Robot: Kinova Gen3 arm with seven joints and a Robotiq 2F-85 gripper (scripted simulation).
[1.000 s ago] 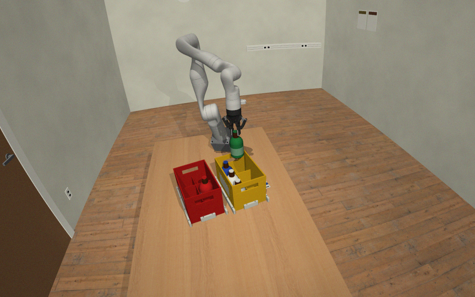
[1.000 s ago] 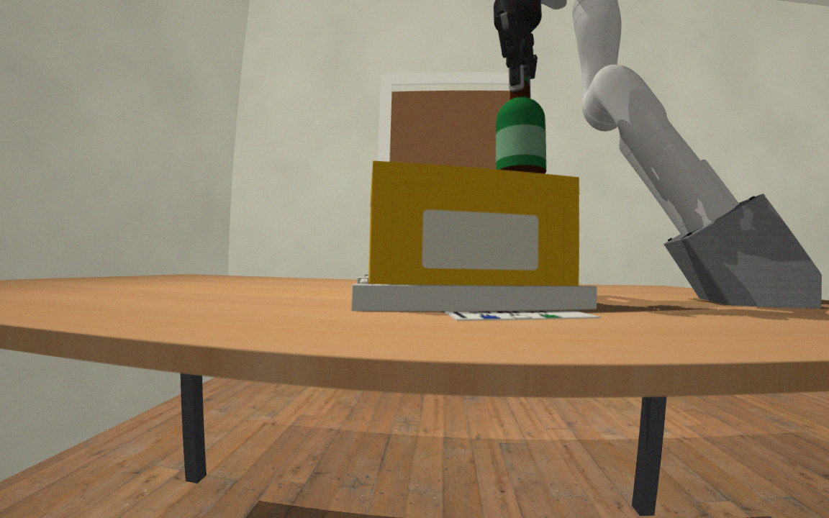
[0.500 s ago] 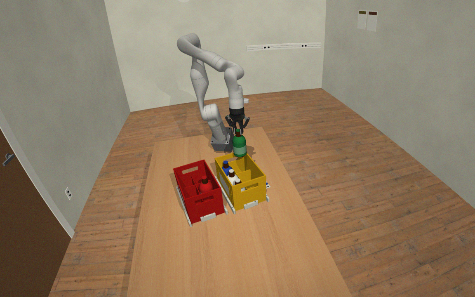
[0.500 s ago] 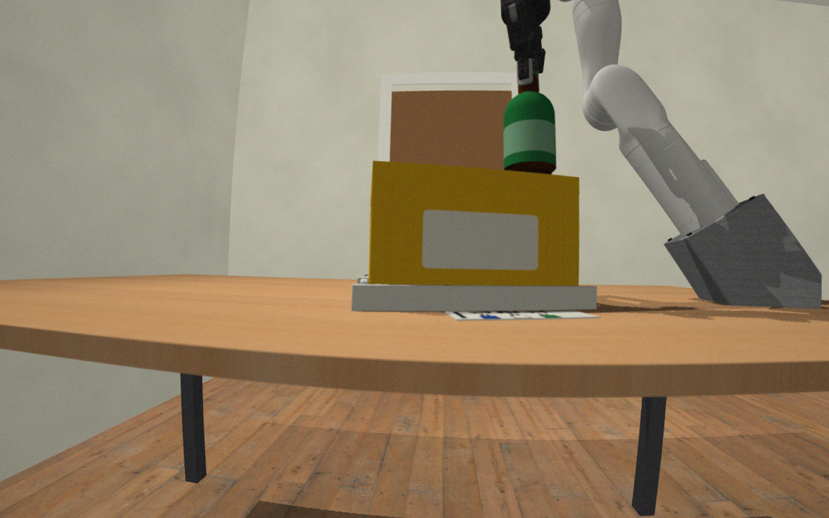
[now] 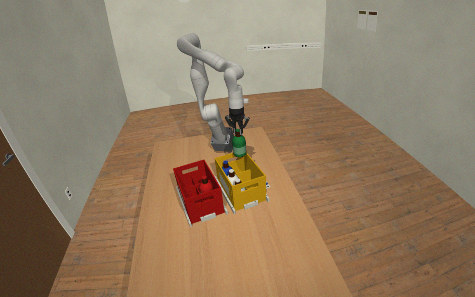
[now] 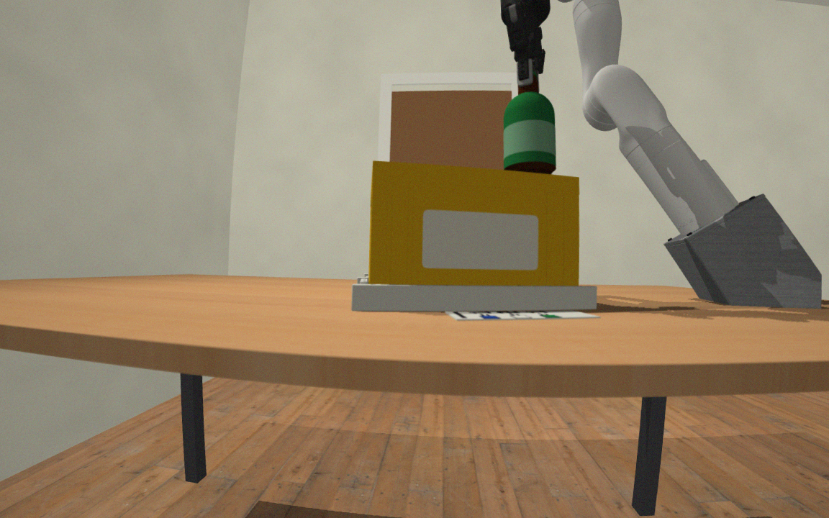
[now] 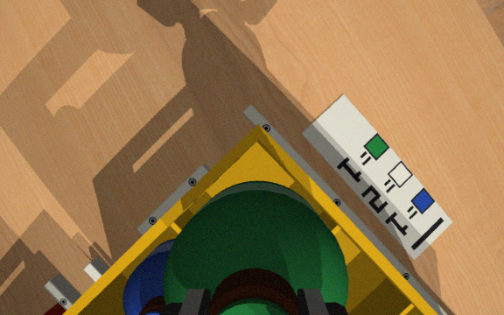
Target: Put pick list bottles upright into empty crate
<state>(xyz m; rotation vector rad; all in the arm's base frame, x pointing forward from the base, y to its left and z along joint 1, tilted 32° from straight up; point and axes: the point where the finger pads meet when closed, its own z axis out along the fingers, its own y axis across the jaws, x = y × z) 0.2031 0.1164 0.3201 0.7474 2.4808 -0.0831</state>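
Now: the green bottle 7 cm below my hand. From my hand the other things lie so: yellow crate (9 cm ahead, 3 cm to the right, 25 cm below); red bottle (10 cm ahead, 23 cm to the right, 25 cm below); blue bottle (1 cm ahead, 9 cm to the right, 25 cm below).
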